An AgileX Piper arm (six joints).
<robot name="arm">
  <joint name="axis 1" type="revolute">
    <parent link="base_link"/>
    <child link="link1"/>
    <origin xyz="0 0 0.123" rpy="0 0 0"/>
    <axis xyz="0 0 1"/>
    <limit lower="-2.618" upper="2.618"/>
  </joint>
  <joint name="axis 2" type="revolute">
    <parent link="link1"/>
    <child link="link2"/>
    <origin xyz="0 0 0" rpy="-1.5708 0 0"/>
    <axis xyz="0 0 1"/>
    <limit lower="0" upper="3.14"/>
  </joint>
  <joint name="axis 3" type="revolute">
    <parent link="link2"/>
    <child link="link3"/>
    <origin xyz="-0.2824 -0.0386 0" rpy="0 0 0"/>
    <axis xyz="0 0 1"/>
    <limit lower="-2.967" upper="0"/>
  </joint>
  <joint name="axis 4" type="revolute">
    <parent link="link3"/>
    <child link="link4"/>
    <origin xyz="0.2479 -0.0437 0" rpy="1.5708 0 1.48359"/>
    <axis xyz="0 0 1"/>
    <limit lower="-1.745" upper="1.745"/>
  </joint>
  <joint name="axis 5" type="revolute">
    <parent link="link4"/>
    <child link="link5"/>
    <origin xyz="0 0 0" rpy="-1.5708 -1.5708 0"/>
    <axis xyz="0 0 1"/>
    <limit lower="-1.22" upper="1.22"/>
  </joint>
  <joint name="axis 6" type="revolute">
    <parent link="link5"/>
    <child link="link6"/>
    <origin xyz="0.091 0 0" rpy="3.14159 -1.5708 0"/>
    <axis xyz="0 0 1"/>
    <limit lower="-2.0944" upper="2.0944"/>
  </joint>
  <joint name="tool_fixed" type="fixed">
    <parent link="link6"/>
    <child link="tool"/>
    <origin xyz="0 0 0" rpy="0 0 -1.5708"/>
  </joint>
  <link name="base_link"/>
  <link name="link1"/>
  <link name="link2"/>
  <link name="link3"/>
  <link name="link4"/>
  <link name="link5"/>
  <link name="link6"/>
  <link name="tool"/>
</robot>
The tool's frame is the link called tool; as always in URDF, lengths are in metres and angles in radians.
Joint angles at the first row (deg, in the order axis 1, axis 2, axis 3, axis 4, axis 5, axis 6):
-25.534 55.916 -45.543 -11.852 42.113 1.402
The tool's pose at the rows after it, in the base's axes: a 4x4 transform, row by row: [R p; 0 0 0 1], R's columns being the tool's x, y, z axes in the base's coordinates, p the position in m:
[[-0.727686 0.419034 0.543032 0.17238], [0.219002 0.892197 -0.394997 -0.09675], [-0.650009 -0.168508 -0.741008 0.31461], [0 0 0 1]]
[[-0.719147 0.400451 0.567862 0.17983], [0.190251 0.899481 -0.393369 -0.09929], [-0.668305 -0.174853 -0.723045 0.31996], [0 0 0 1]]
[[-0.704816 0.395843 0.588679 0.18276], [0.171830 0.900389 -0.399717 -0.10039], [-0.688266 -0.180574 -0.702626 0.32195], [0 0 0 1]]
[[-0.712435 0.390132 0.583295 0.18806], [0.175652 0.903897 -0.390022 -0.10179], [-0.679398 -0.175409 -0.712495 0.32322], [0 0 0 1]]
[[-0.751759 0.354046 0.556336 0.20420], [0.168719 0.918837 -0.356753 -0.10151], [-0.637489 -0.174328 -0.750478 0.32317], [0 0 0 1]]
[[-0.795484 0.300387 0.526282 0.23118], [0.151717 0.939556 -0.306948 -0.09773], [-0.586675 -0.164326 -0.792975 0.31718], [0 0 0 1]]
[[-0.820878 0.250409 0.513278 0.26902], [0.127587 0.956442 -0.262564 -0.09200], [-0.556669 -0.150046 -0.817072 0.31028], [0 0 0 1]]
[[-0.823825 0.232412 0.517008 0.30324], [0.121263 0.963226 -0.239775 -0.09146], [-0.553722 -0.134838 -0.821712 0.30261], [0 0 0 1]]
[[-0.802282 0.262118 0.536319 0.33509], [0.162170 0.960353 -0.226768 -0.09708], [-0.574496 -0.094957 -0.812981 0.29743], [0 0 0 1]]
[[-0.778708 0.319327 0.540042 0.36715], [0.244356 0.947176 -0.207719 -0.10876], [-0.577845 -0.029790 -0.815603 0.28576], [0 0 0 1]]
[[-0.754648 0.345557 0.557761 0.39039], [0.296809 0.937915 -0.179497 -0.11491], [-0.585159 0.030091 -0.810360 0.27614], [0 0 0 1]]
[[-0.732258 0.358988 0.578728 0.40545], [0.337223 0.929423 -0.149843 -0.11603], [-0.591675 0.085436 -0.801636 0.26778], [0 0 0 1]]
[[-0.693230 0.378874 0.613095 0.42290], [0.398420 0.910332 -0.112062 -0.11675], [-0.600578 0.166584 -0.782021 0.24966], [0 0 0 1]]
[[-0.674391 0.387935 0.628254 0.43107], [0.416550 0.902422 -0.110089 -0.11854], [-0.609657 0.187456 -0.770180 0.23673], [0 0 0 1]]
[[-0.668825 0.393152 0.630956 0.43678], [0.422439 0.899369 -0.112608 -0.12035], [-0.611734 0.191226 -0.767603 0.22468], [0 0 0 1]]
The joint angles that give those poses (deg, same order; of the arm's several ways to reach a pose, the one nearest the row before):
-26.312 58.523 -48.080 -9.535 43.181 -0.316
-26.356 59.798 -49.635 -8.666 41.772 -2.115
-26.359 60.050 -49.809 -8.662 39.984 -2.532
-26.159 61.391 -51.087 -8.196 40.675 -2.805
-24.209 65.222 -54.288 -8.152 43.296 -2.971
-20.847 71.041 -58.019 -8.080 45.099 -2.442
-17.033 78.561 -63.364 -8.144 45.300 -1.090
-15.207 85.351 -68.460 -7.920 44.020 0.001
-14.950 91.654 -74.179 -6.879 42.379 2.200
-15.779 98.800 -80.537 -4.583 41.586 4.775
-16.185 103.798 -85.080 -1.494 40.432 5.422
-16.185 106.900 -87.470 1.590 38.876 5.641
-16.185 110.738 -88.677 6.383 34.693 5.684
-16.185 112.847 -88.722 7.603 31.635 5.790
-16.184 114.667 -88.763 7.875 29.623 5.840

